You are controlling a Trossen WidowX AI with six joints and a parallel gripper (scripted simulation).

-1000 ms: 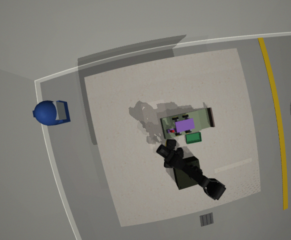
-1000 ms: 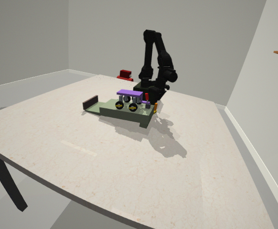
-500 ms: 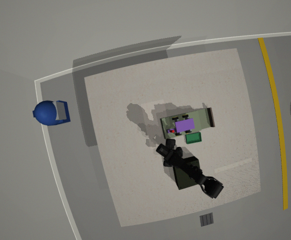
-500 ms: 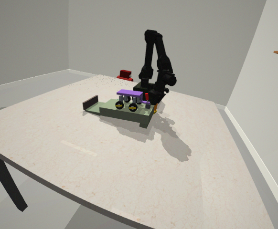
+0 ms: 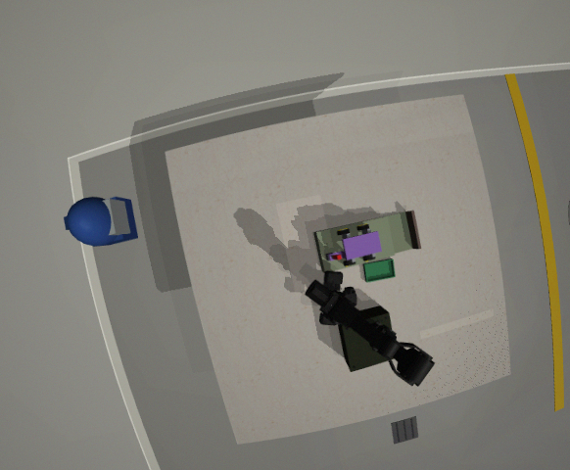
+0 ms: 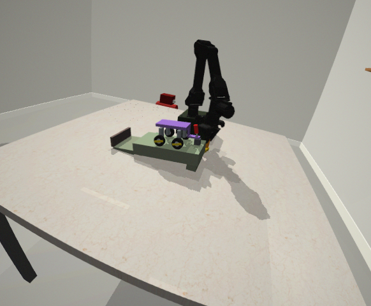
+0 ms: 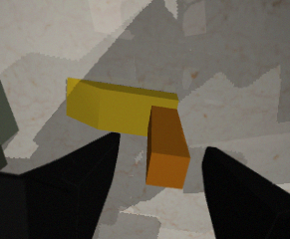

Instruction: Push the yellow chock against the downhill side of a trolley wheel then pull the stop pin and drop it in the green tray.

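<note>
My gripper tip is now 20 mm short of the chock, 20 mm above it and 10 mm to the left of it. The rest, counted from my gripper tip: ramp 170 mm to the right, 130 mm ahead; trolley 160 mm to the right, 130 mm ahead, 60 mm above; stop pin 130 mm ahead, 80 mm above, 60 mm to the right.
</note>
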